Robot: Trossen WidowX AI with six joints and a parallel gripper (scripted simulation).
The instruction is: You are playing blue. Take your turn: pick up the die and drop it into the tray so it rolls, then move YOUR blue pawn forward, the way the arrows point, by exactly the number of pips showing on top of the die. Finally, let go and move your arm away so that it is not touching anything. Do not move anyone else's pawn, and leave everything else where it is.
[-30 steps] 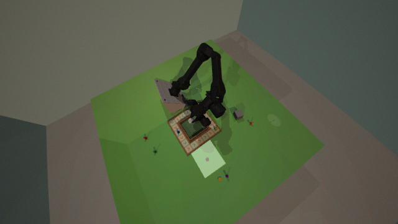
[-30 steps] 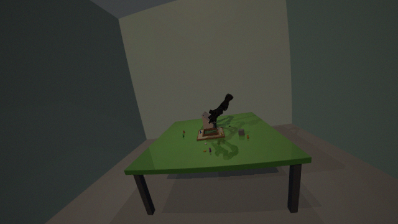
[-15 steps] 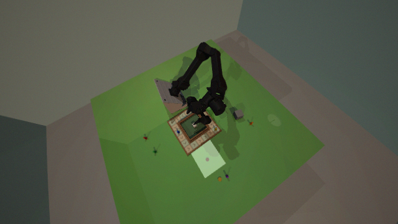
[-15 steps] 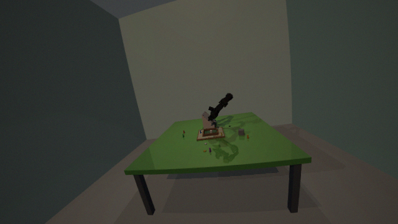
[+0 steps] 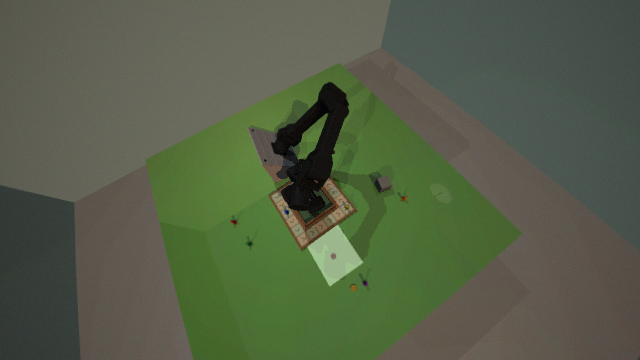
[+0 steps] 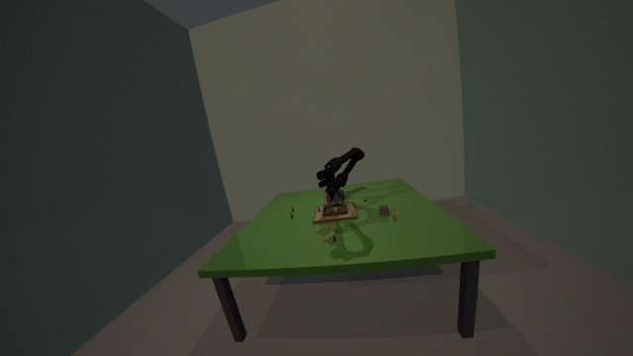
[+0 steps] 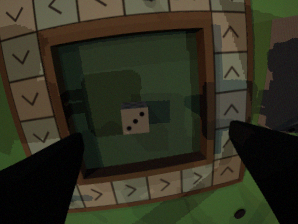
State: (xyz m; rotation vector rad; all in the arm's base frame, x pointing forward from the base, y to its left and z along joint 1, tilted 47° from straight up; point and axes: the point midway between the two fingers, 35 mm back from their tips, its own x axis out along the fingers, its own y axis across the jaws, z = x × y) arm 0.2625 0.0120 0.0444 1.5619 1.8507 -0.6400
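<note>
My gripper tip is 10 mm short of the blue pawn, 110 mm to the left of it and 80 mm above it. From my gripper tip the other things lie so: die (10 mm ahead, 20 mm to the left, 80 mm below); then green tray (10 mm ahead, 10 mm to the left, 100 mm below); then yellow pawn (90 mm ahead, 140 mm to the left, 80 mm below).
</note>
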